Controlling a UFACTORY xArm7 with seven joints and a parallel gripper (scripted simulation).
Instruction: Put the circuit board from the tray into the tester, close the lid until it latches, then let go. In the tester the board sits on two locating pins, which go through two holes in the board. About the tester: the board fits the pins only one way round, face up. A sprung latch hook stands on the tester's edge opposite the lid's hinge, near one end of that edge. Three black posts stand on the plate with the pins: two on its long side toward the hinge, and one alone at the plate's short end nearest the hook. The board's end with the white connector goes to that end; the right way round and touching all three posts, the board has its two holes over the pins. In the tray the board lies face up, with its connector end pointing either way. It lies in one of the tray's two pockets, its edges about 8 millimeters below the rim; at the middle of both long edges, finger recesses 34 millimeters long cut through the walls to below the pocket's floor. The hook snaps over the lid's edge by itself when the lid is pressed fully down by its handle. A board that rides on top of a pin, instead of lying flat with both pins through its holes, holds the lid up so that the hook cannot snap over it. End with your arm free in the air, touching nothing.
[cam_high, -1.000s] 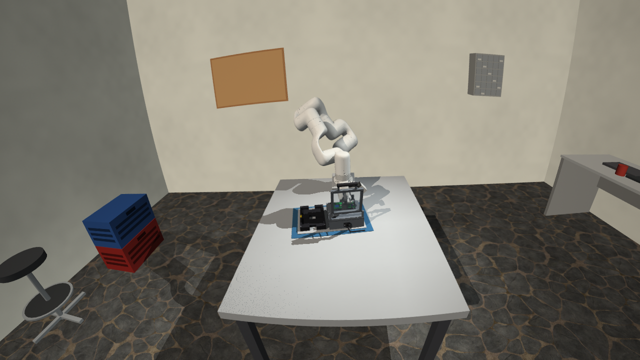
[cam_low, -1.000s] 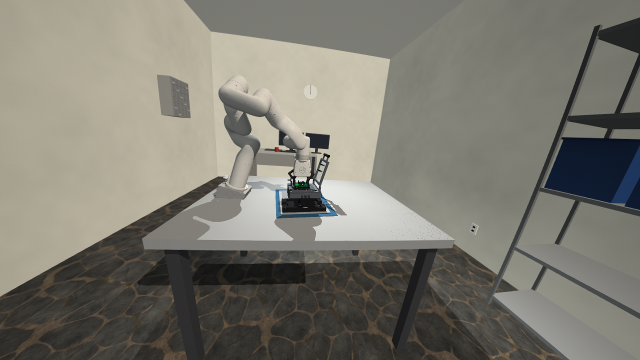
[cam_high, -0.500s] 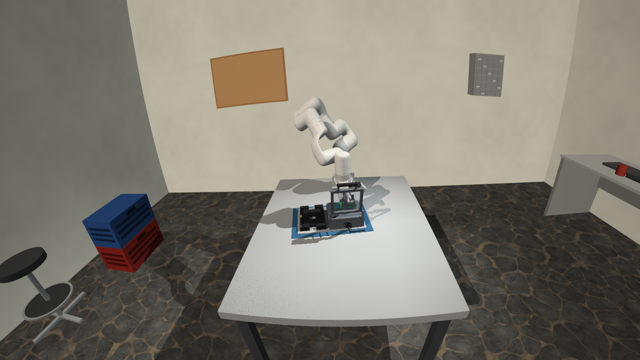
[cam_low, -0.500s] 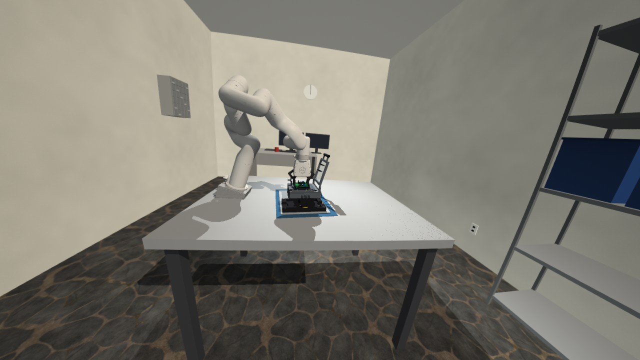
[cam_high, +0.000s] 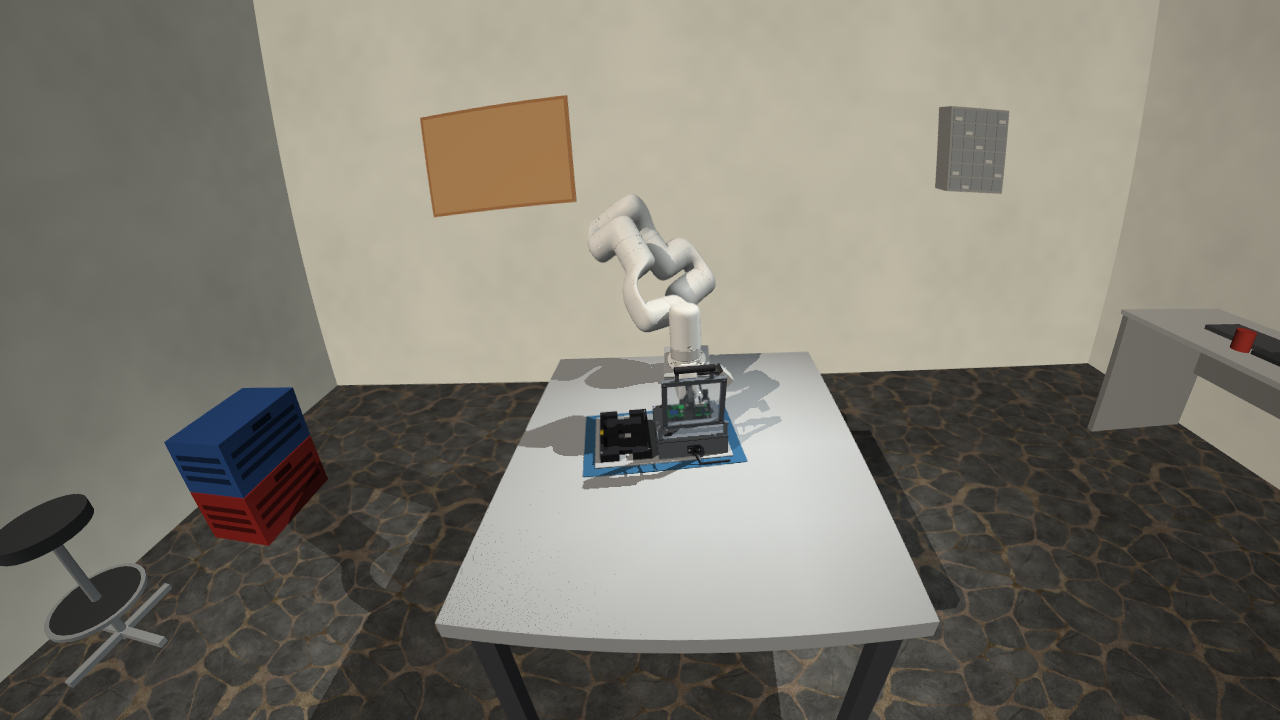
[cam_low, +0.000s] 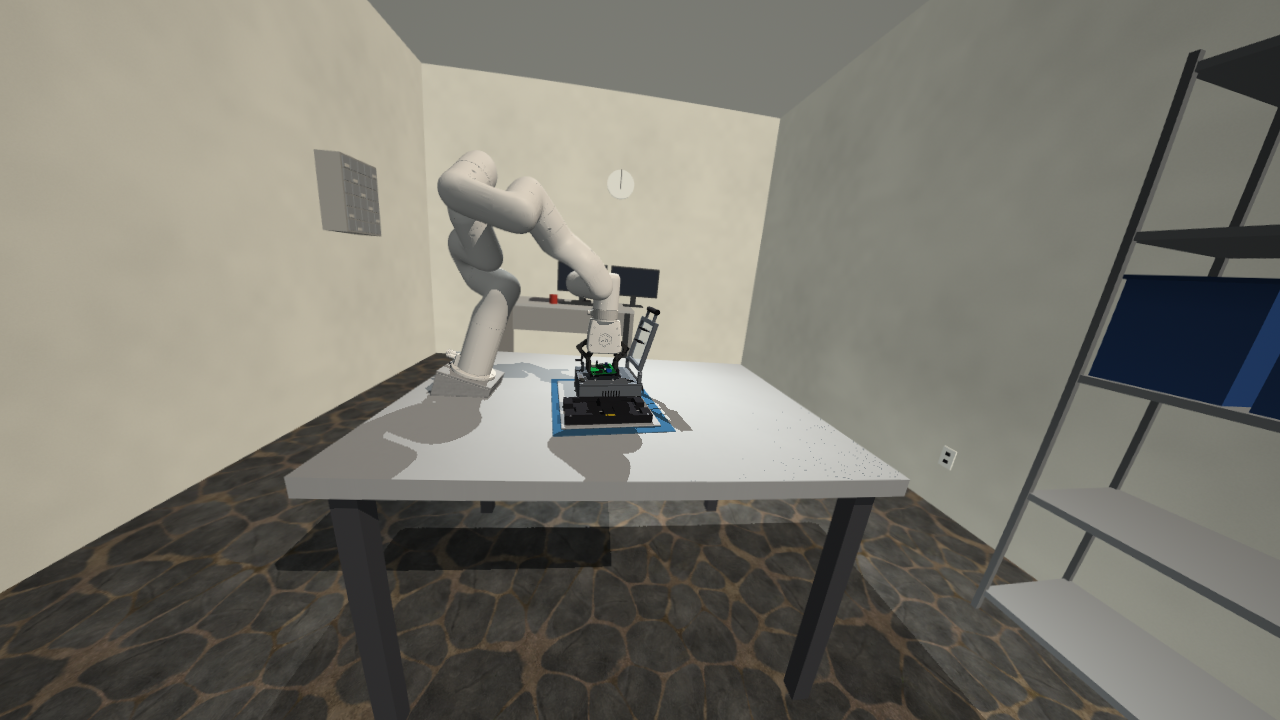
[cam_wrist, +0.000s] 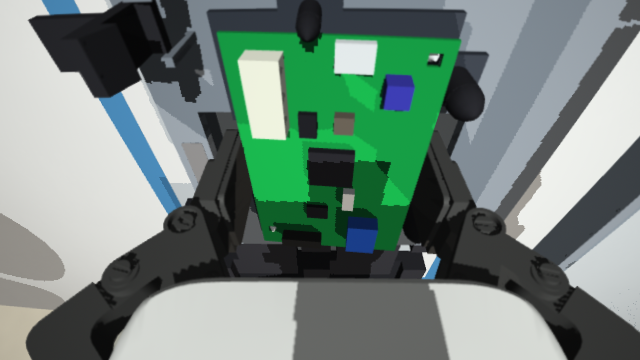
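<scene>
My gripper is now right at the green circuit board. From my hand the other things lie so: lid: 120 mm ahead, 100 mm above, 20 mm to the left; tester plate: 10 mm to the left, 10 mm below; black latch hook: 70 mm behind, 40 mm to the left, 10 mm above.
</scene>
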